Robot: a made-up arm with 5 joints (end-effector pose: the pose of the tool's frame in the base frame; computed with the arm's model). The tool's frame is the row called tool. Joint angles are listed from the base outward.
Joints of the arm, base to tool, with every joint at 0 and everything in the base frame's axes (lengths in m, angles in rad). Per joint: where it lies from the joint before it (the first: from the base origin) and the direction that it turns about. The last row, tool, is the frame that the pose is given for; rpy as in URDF.
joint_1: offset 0.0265 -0.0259 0.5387 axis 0 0 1
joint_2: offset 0.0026 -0.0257 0.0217 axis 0 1 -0.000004
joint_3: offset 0.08 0.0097 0.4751 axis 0 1 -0.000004
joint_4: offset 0.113 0.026 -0.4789 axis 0 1 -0.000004
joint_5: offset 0.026 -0.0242 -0.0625 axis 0 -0.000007 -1
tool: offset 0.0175 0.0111 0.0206 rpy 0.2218 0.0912 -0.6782
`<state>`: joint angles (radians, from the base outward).
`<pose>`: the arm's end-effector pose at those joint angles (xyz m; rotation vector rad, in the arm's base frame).
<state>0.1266 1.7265 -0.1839 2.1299 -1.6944</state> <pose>0.0205 -0.0249 0.3239 -1.0322 -2.2273 0.5752</pose>
Working (the frame after each row of the table, in the pose's form):
after joint_1: 0.0265 -0.0259 0.5387 0.0000 0.0000 0.1266
after joint_2: 0.0323 -0.0511 0.5604 -0.1093 1.7239 0.0934
after joint_3: 0.4844 0.0162 0.4077 -0.0976 1.5404 0.1004
after joint_4: 0.0094 -0.0180 0.2812 0.1652 -2.6062 0.0449
after joint_5: 0.0216 -0.0408 0.3483 -1.9455 -1.9514 0.5917

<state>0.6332 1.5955 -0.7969 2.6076 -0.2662</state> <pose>0.1740 0.0837 0.1045 1.4932 -2.4704 0.3845</pose>
Working (the frame after each row of the table, in the pose's form):
after joint_1: 0.0265 -0.0259 0.5387 0.0000 0.0000 0.6332
after joint_2: 0.0438 -0.0451 0.5604 -0.5035 1.5370 0.4912
after joint_3: 0.4194 0.2426 0.4687 -0.2527 0.7712 0.5987
after joint_4: 0.1910 0.1072 0.0536 0.8991 -2.7442 0.1197
after joint_5: 0.1982 0.0825 0.1207 0.5289 -2.8499 0.1677

